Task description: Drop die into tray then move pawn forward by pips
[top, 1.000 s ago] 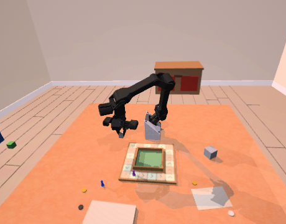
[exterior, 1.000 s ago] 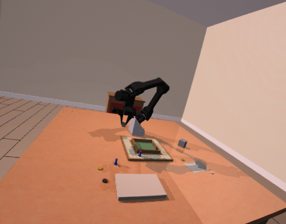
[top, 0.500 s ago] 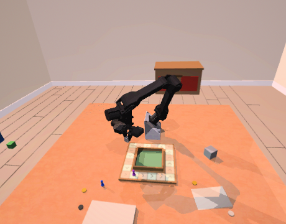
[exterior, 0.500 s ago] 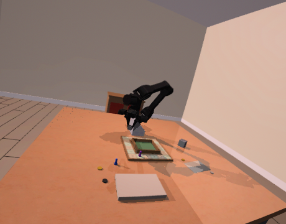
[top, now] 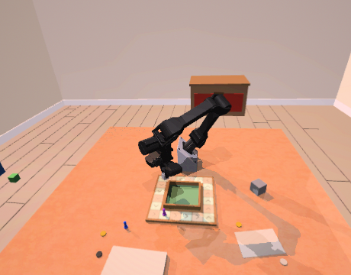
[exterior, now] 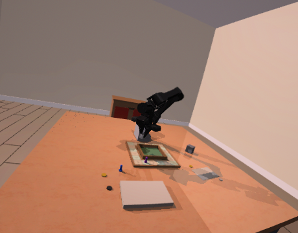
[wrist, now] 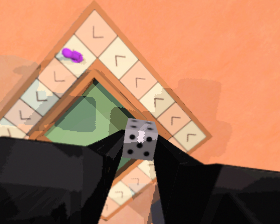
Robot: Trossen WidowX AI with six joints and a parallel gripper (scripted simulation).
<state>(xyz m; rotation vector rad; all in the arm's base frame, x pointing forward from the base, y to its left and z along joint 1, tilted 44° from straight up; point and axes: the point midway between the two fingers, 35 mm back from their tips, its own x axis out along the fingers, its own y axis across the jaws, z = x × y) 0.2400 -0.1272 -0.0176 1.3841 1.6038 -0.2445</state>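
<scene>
My gripper tip is now 12 cm short of the purple pawn and 8 cm above it. Also, from my gripper tip: green dice tray 11 cm below, 8 cm to the left, 2 cm ahead; then blue pawn 17 cm ahead, 16 cm to the right, 10 cm below; then white die right at my gripper tip.
</scene>
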